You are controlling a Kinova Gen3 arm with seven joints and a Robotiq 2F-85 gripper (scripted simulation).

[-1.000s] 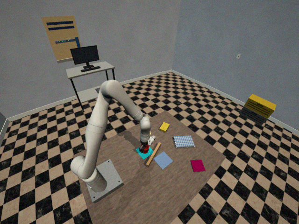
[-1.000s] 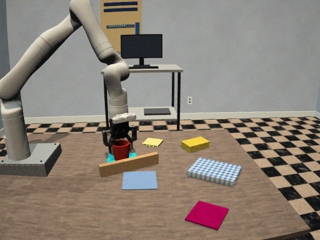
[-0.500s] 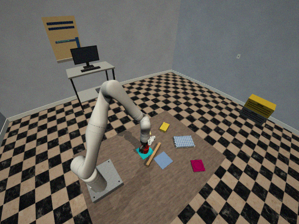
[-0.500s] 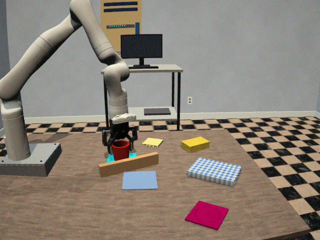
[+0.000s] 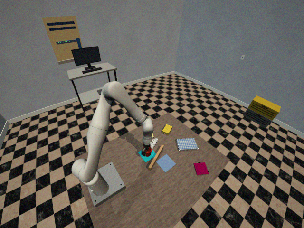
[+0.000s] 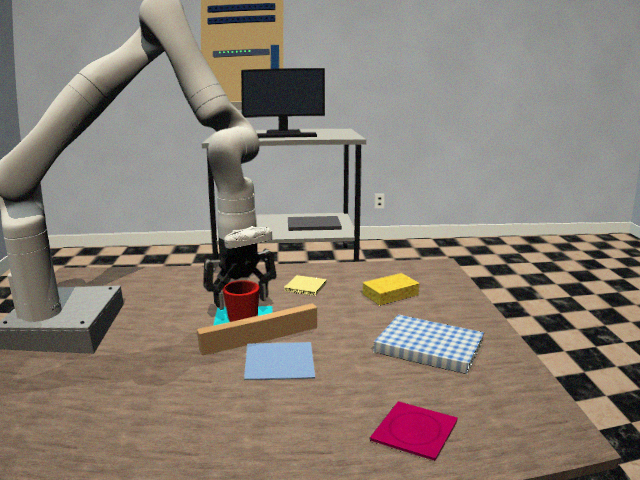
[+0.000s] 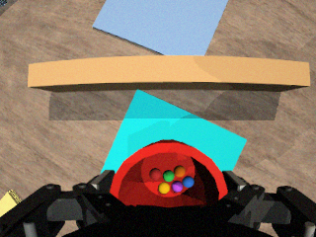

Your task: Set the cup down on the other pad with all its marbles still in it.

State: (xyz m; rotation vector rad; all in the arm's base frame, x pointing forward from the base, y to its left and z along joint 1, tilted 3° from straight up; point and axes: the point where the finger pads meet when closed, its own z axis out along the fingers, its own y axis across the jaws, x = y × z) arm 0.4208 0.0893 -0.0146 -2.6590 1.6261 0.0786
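The red cup lies 20 mm below my hand. From my hand the other things lie so: tan wooden rail 80 mm to the right, 40 mm ahead, 30 mm below; yellow block 320 mm ahead, 120 mm to the left, 30 mm below.
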